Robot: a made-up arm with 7 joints.
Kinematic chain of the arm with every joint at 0, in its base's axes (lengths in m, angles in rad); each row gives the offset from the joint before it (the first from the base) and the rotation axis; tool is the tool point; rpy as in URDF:
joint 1: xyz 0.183 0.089 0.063 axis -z
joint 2: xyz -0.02 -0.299 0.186 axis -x
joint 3: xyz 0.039 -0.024 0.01 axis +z
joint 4: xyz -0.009 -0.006 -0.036 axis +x
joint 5: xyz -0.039 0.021 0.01 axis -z
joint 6: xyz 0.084 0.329 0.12 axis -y
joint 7: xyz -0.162 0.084 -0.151 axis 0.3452 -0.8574 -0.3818
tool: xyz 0.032 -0.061 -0.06 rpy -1.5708 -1.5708 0
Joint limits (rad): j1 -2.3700..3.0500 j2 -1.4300..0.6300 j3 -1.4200..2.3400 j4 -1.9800..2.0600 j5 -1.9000..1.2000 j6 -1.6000..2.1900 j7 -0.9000..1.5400
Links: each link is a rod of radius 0.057 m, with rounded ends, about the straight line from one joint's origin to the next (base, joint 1, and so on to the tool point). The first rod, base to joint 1, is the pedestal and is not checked.
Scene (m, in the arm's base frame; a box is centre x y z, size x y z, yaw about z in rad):
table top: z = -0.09
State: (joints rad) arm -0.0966 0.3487 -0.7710 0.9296 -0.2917 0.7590 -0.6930
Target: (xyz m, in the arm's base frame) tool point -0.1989 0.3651 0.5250
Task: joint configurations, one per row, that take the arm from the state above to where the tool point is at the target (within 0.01 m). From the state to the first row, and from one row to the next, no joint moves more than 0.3 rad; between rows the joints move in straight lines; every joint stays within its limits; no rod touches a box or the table.
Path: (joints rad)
1: 0.1953 0.2468 -0.5872 1.0288 -0.5200 0.8672 -0.6625
2: 0.4871 0.1449 -0.4034 1.1281 -0.7483 0.9754 -0.6319
3: 0.7790 0.0431 -0.2196 1.2273 -0.9767 1.0836 -0.6014
4: 1.0708 -0.0588 -0.0357 1.3265 -1.2050 1.1918 -0.5709
5: 1.3627 -0.1607 0.1481 1.4258 -1.4333 1.3000 -0.5403

